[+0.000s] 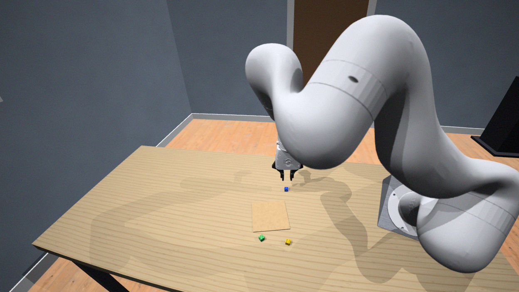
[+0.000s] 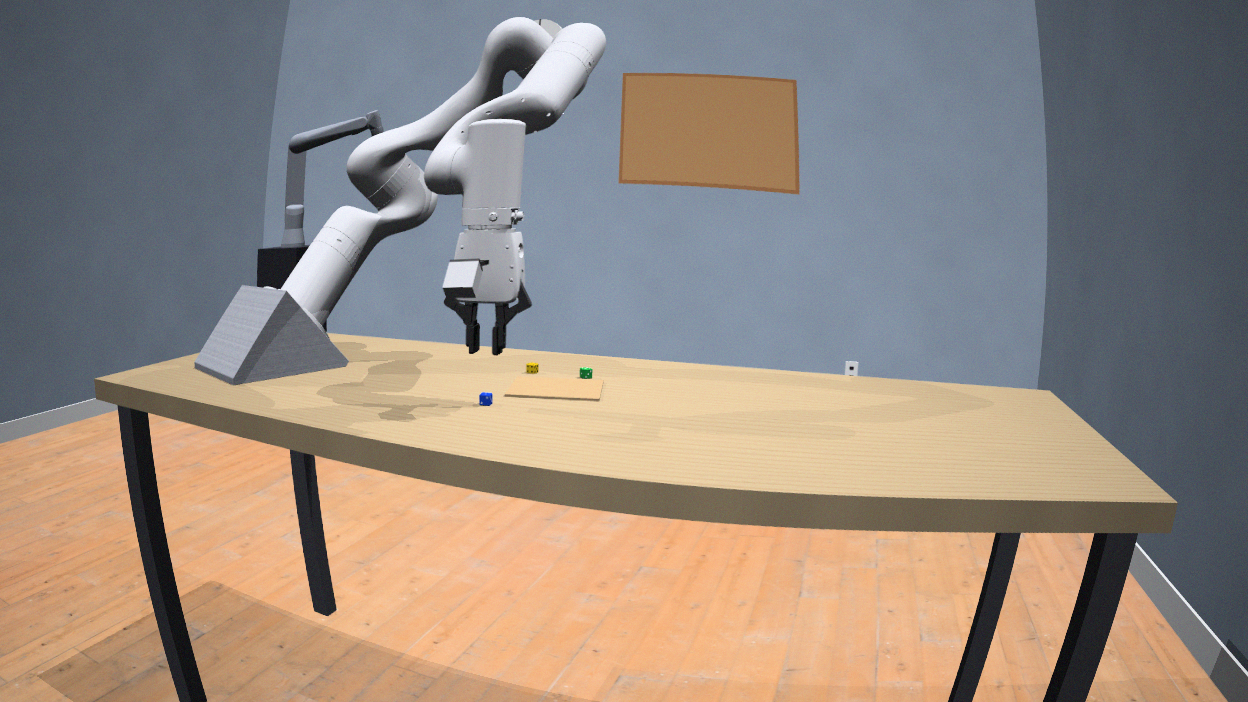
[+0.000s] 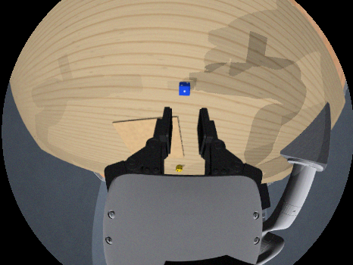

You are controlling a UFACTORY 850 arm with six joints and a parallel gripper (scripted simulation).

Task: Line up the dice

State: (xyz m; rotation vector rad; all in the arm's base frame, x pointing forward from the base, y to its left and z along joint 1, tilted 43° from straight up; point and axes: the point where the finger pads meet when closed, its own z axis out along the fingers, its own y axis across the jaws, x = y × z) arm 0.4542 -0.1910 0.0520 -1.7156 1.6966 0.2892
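The blue die is 90 mm below my hand. Round my hand: yellow die: 30 mm behind, 260 mm to the left, 90 mm below; tan mat: 60 mm ahead, 150 mm to the left, 90 mm below; green die: 70 mm ahead, 250 mm to the left, 90 mm below.
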